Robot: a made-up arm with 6 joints.
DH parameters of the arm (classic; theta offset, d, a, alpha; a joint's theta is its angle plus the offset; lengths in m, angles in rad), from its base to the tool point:
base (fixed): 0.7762 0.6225 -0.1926 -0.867
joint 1: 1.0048 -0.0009 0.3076 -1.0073
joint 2: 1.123 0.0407 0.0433 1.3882
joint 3: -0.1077 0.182 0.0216 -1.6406
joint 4: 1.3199 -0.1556 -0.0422 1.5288
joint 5: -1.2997 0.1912 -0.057 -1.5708
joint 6: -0.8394 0 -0.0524 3.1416
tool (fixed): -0.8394 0.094 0 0
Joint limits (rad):
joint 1: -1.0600..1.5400
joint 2: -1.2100..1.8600
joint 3: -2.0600..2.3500
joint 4: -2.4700..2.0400
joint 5: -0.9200..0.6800
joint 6: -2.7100..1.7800
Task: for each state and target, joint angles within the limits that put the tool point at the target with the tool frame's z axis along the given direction. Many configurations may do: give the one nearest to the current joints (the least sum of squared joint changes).
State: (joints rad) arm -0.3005 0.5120 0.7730 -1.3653 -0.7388 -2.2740
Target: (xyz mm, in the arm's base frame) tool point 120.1 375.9 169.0 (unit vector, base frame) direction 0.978 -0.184 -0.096
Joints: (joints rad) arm -0.3858 0.3837 1.5408 -1.3522 0.0852 -2.1400
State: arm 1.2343 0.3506 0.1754 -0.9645 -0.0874 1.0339
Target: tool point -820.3 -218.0 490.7 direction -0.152 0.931 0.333
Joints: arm 1.5400 -0.2177 0.5931 -0.9062 -0.6385 1.2579
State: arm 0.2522 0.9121 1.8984 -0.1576 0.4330 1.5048
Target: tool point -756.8 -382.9 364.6 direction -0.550 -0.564 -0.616
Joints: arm 1.0239 0.5732 1.6889 0.2779 0.3435 1.3979
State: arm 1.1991 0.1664 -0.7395 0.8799 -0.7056 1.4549
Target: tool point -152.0 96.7 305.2 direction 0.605 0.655 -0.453
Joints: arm 0.6343 -0.1466 -1.3253 1.5836 -0.0730 1.5577
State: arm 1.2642 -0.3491 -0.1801 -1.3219 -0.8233 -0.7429
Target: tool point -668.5 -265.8 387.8 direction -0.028 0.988 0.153
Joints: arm 1.5400 0.4688 0.4716 -1.7284 -0.4854 -0.1191
